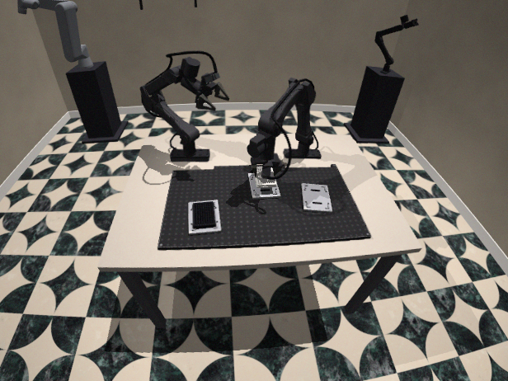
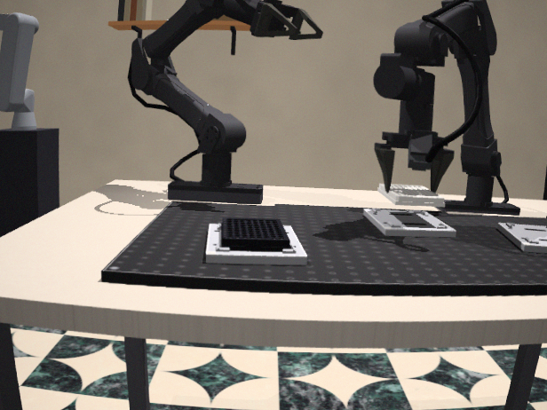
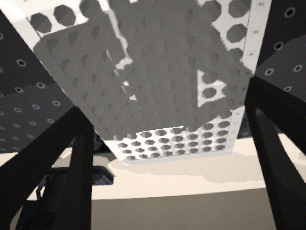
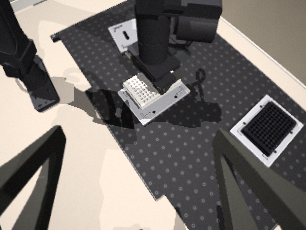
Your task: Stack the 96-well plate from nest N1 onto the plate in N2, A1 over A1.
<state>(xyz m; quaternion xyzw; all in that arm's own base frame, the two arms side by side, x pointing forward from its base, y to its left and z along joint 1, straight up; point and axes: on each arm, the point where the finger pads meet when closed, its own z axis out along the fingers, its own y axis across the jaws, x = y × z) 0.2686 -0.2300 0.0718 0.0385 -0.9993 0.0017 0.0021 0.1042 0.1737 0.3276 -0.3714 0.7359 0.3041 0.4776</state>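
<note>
The white 96-well plate lies 28 cm below my right hand, 18 cm to the left of it and 14 cm ahead of it. The rest, counted from my right hand: black 96-well plate: 32 cm below, 32 cm ahead, 8 cm to the right.
</note>
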